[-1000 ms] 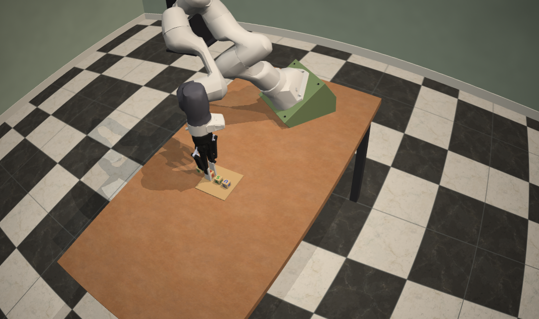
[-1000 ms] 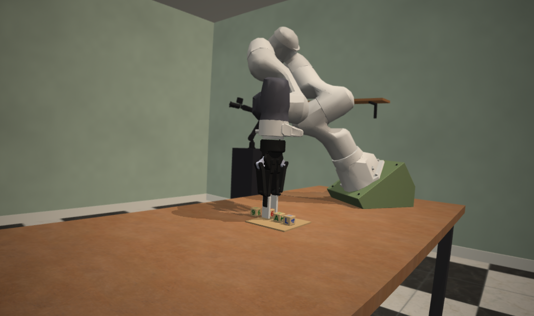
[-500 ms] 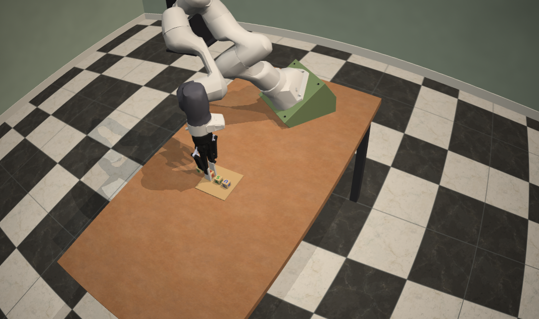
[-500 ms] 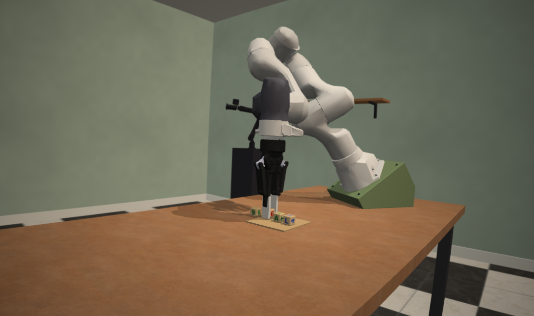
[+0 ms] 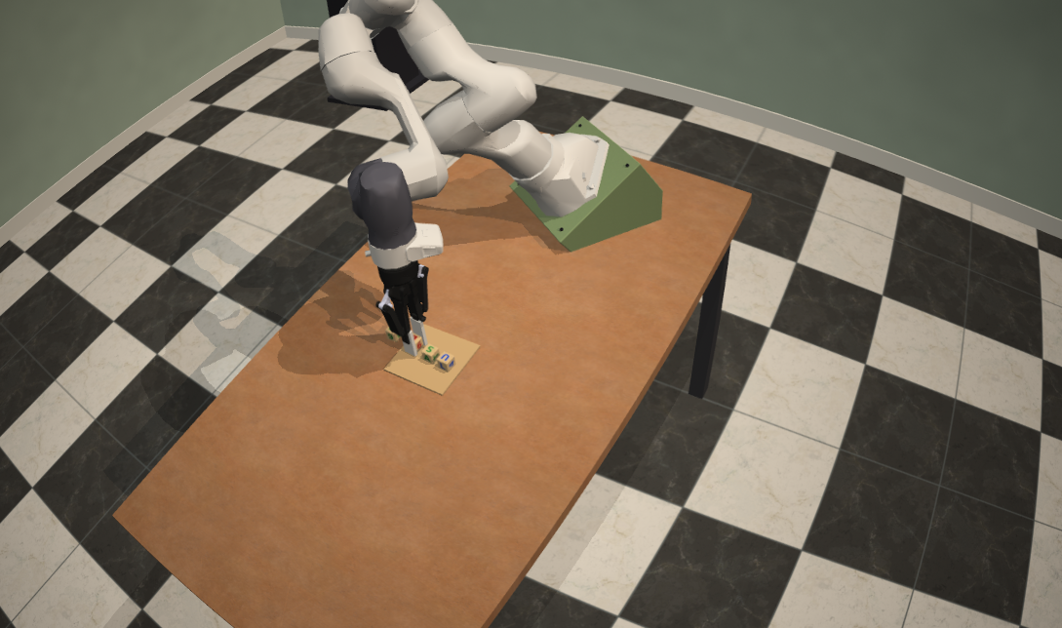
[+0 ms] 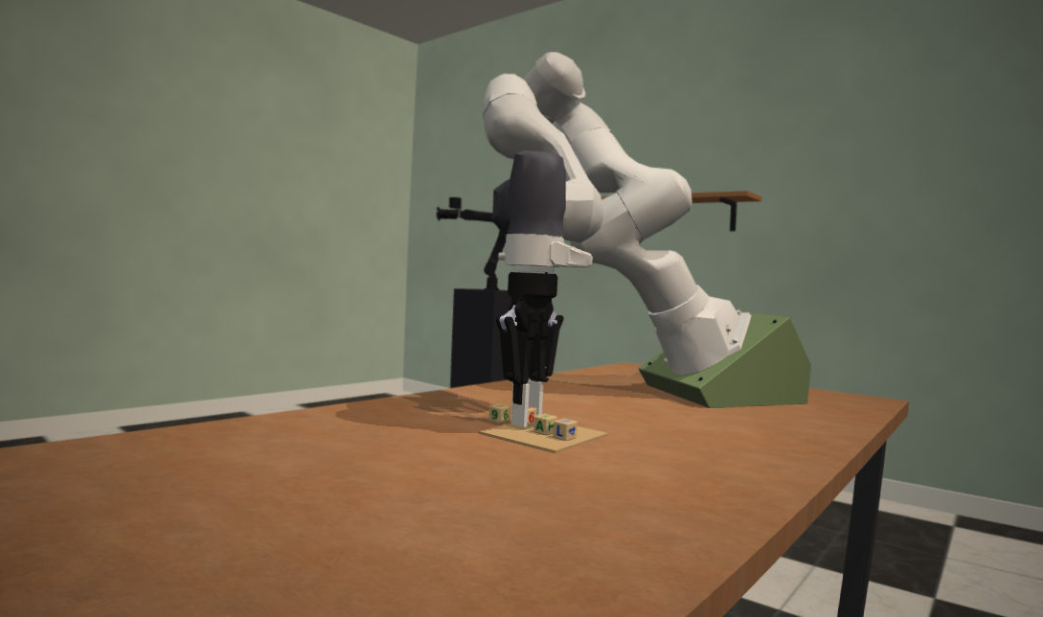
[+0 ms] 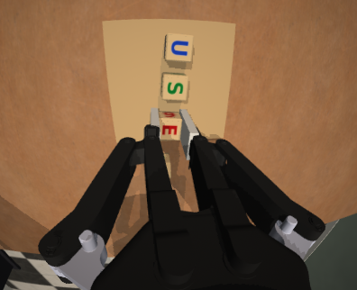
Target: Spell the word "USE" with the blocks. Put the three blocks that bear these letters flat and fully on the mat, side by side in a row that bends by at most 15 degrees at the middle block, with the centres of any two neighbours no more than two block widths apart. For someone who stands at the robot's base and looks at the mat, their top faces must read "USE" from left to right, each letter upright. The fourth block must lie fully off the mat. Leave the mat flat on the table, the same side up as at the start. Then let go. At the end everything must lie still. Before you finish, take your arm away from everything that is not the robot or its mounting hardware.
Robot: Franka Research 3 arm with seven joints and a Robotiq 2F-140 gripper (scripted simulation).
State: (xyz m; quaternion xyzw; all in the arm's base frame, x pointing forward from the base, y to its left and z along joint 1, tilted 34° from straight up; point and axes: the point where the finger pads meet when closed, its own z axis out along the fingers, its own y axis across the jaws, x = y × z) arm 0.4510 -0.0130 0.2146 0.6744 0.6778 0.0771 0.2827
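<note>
Now: the E block 20 mm below my hand. Round my hand: mat (40 mm to the left, 40 mm below); then green P block (10 mm behind, 60 mm to the right, 30 mm below); then S block (10 mm ahead, 40 mm to the left, 30 mm below).
</note>
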